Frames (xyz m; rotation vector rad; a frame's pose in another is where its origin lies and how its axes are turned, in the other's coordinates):
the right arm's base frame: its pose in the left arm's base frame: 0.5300 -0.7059 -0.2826 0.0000 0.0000 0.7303
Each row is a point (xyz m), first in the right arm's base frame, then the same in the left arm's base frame.
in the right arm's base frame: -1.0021 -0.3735 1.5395
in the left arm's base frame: 0.0326 -1.6526 1.2569
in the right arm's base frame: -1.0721 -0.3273 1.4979
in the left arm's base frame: -0.0503 -1.6649 1.2153
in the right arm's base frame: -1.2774 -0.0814 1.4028
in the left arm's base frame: -0.3673 -1.6187 1.1202
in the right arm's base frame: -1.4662 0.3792 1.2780
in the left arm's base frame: -0.8152 -1.4015 0.9954
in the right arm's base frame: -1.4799 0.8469 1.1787
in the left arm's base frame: -1.1374 -1.0622 0.8961
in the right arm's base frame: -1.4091 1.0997 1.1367
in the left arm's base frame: -1.2533 -0.8267 0.8541
